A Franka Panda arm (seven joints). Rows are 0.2 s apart.
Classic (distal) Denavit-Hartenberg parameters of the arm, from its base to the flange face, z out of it. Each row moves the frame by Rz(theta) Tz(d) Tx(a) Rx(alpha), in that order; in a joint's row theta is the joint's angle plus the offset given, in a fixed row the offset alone. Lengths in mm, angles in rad.
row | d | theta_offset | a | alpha
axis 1 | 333 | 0 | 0 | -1.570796
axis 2 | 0 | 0 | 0 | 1.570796
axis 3 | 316 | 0 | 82.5 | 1.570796
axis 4 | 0 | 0 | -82.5 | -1.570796
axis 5 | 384 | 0 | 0 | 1.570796
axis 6 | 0 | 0 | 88 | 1.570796
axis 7 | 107 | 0 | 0 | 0
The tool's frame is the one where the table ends.
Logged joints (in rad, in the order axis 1, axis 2, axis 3, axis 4, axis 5, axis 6, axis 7), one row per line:
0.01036 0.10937 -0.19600 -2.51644 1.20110 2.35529 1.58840
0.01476 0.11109 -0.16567 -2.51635 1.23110 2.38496 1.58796
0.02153 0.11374 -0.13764 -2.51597 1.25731 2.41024 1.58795
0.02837 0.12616 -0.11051 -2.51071 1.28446 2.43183 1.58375
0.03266 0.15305 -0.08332 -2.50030 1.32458 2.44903 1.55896
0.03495 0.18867 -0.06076 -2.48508 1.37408 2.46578 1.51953
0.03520 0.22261 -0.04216 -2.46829 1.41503 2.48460 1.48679
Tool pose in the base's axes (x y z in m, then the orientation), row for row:
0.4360 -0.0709 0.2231 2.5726 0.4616 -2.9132
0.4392 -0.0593 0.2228 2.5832 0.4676 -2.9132
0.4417 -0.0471 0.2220 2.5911 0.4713 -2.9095
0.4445 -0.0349 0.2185 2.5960 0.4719 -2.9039
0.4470 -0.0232 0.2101 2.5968 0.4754 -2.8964
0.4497 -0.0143 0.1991 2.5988 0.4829 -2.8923
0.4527 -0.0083 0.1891 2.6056 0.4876 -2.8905
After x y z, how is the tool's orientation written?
As angles about the fixed x, y, z axes (roll, pitch, yaw), in radians.
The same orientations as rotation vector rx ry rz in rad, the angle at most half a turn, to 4 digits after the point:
-0.4793 2.5925 0.8346
-0.4776 2.5896 0.8195
-0.4810 2.5880 0.8097
-0.4871 2.5885 0.8050
-0.4976 2.5849 0.8059
-0.5039 2.5776 0.8037
-0.5052 2.5746 0.7947

